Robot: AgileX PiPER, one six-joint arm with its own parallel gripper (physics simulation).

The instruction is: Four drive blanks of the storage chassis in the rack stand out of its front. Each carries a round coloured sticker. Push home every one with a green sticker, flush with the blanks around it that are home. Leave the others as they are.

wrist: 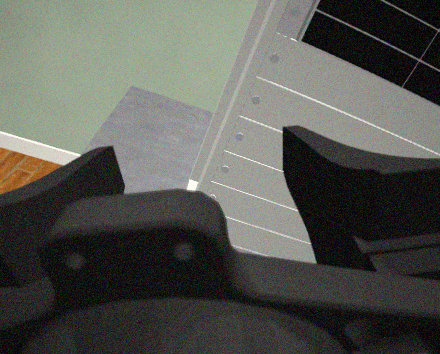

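Note:
My gripper (pixel 199 157) is open, its two dark fingers wide apart, with nothing seen between the tips. The right finger overlaps the rack's pale grey front panels in the picture. The rack (pixel 236 90) shows its side edge running slantwise, with a column of round screws beside it. At the top right is part of a black front (pixel 345 42) divided by thin light lines; I cannot tell whether it is the storage chassis. Drive blanks standing out and coloured stickers do not show in the wrist view.
Grey panels (pixel 325 82) with thin white seams fill the right side. A grey-violet slab (pixel 160 130) lies left of the rack edge. Behind are a green wall (pixel 125 40), a white skirting strip (pixel 40 147) and brown wooden floor (pixel 20 167) at the left.

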